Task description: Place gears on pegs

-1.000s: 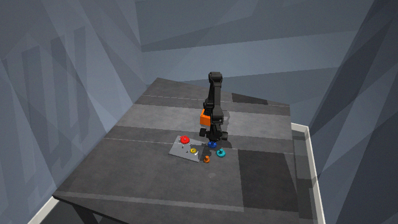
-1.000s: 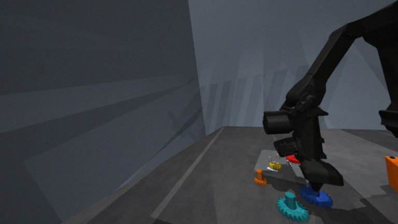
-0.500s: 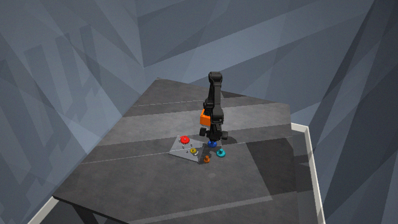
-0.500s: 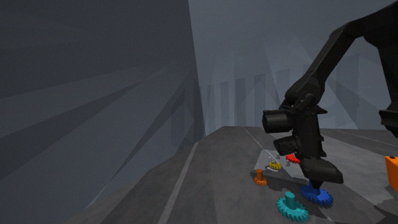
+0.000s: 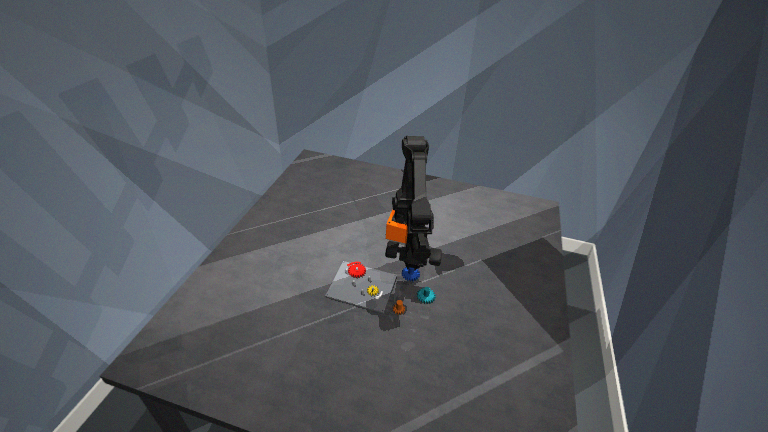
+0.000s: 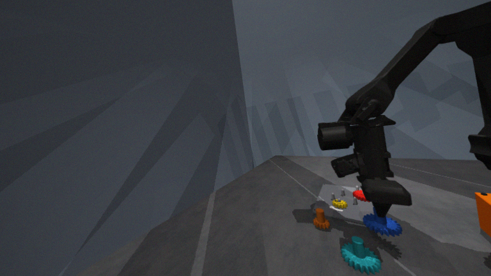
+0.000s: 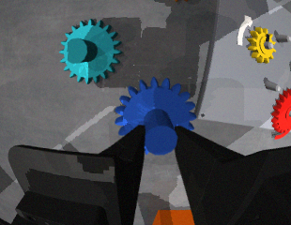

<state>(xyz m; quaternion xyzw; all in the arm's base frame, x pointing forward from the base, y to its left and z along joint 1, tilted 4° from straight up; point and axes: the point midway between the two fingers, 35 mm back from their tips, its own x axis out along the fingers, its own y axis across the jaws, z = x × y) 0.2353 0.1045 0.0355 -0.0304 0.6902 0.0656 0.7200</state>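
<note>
The orange gear is 130 mm ahead of my gripper tip and 50 mm below it. From my gripper tip the other things lie so: teal gear (40 mm ahead, 70 mm to the left, 50 mm below); blue gear (10 mm below); white arrow (100 mm ahead, 80 mm to the right, 60 mm below).
</note>
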